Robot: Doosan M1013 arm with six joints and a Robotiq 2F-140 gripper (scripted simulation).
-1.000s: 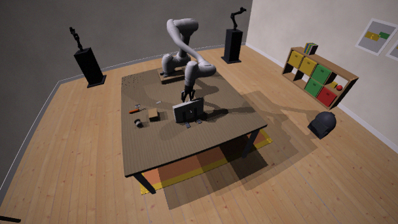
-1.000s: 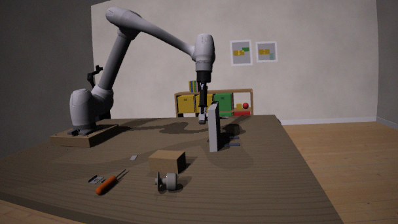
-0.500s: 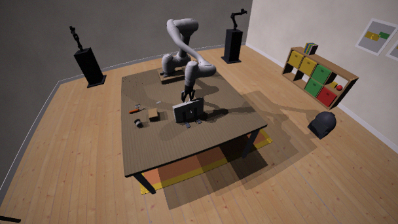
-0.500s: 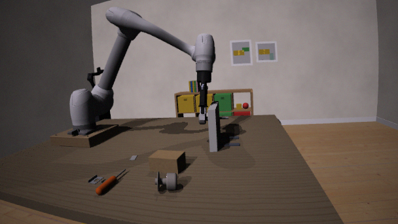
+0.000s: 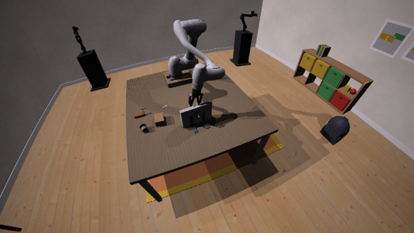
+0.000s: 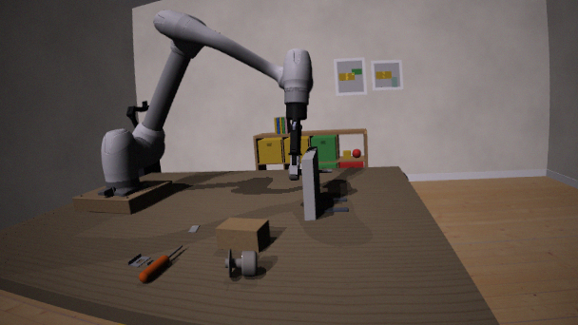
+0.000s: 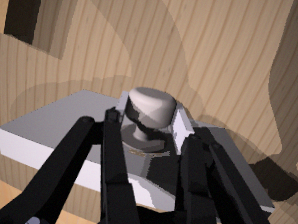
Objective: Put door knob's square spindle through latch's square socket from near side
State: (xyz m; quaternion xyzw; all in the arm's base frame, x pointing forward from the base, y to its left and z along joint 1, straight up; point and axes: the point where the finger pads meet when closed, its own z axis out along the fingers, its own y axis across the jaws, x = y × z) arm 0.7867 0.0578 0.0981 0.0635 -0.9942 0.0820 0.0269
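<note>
Right now my hand is 6 cm short of the grey door panel and 4 cm above it. Also, from my hand: metal plate (28 cm behind, 27 cm to the right, 15 cm below); then wooden block (35 cm to the right, 12 cm below, 6 cm behind); then screwdriver (52 cm to the right, 21 cm behind, 14 cm below).
</note>
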